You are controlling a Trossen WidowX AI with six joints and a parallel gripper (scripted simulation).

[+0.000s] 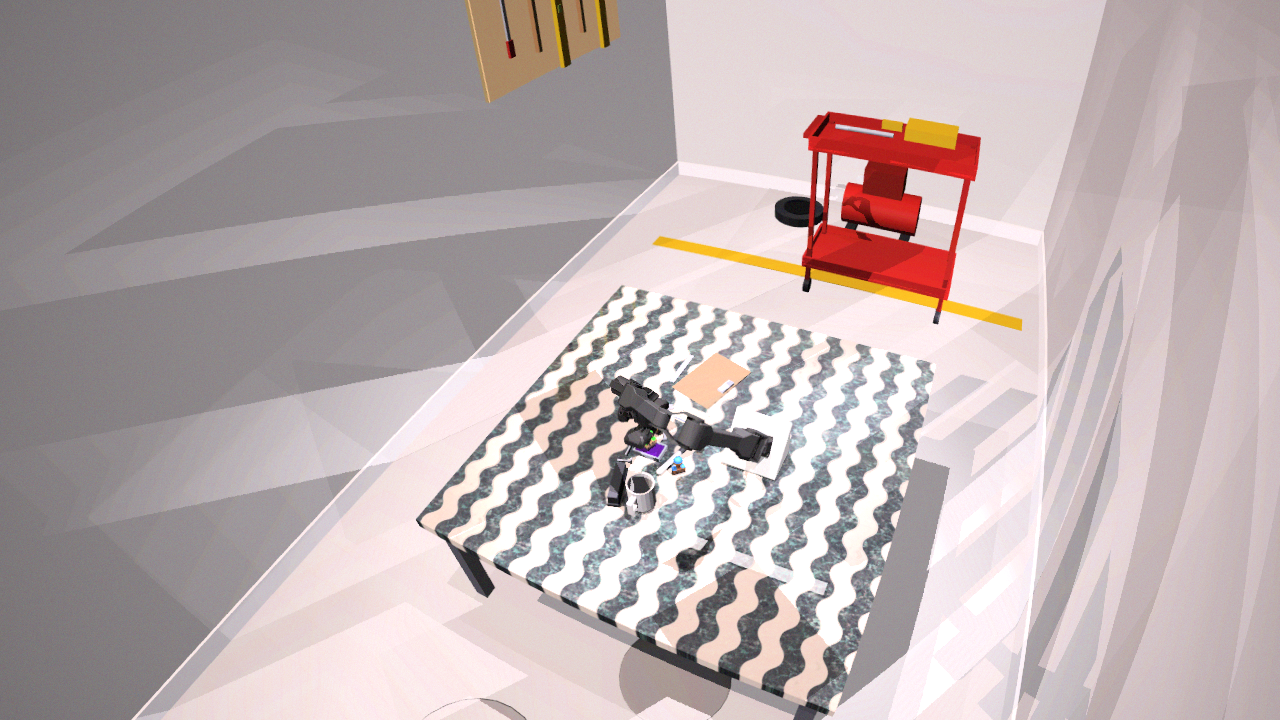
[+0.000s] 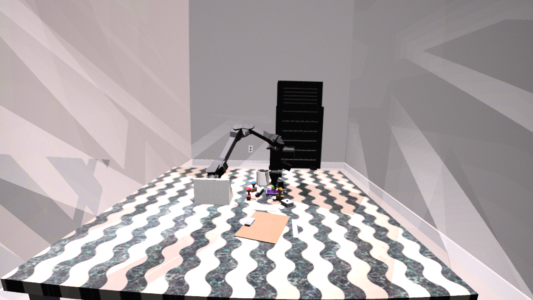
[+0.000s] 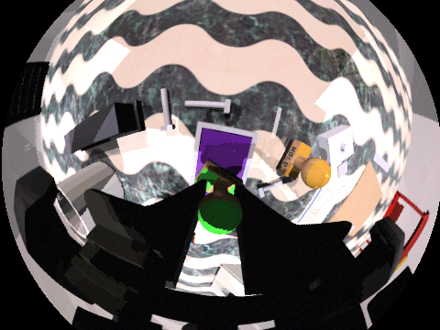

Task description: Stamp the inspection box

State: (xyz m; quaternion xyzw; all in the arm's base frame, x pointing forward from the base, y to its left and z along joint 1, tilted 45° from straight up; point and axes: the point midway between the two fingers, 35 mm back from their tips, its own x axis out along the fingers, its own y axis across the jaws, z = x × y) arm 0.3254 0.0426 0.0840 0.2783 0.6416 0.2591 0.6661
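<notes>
Right now the ink pad is 40 mm below my gripper tip. Also, from my gripper tip: blue stamp: 110 mm behind, 40 mm to the left, 30 mm below; then yellow stamp: 80 mm to the right, 30 mm below, 20 mm ahead; then green stamp: right at my gripper tip.
</notes>
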